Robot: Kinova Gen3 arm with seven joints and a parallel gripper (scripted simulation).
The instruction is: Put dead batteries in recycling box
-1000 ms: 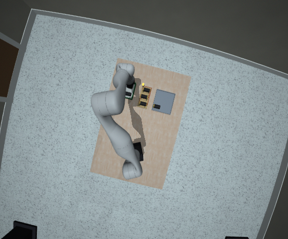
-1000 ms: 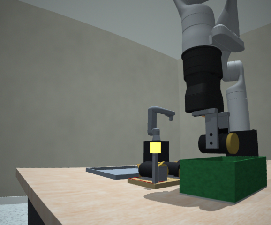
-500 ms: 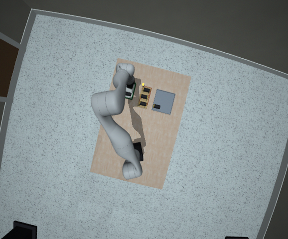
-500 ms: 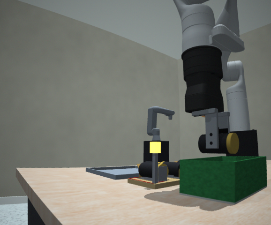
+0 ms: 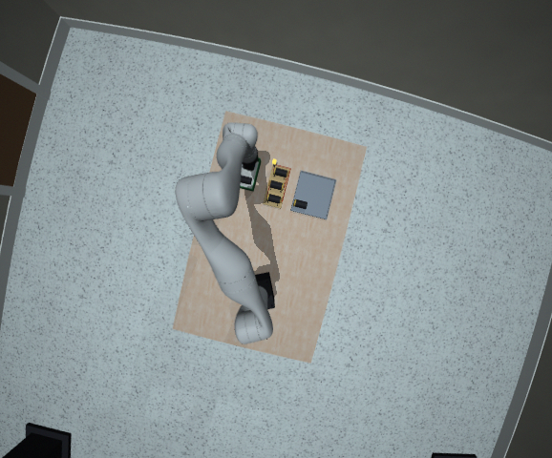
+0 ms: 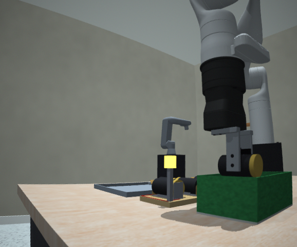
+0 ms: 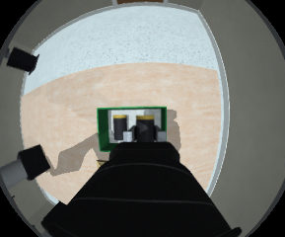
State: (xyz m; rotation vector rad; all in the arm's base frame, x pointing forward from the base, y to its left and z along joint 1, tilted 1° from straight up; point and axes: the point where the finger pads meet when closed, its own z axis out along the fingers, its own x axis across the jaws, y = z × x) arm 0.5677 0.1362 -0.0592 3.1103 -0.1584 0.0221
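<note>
My hand is 3 cm past the green recycling box and 7 cm above it. From my hand the other things lie so: grey tray (8 cm behind, 33 cm to the right, 8 cm below).
</note>
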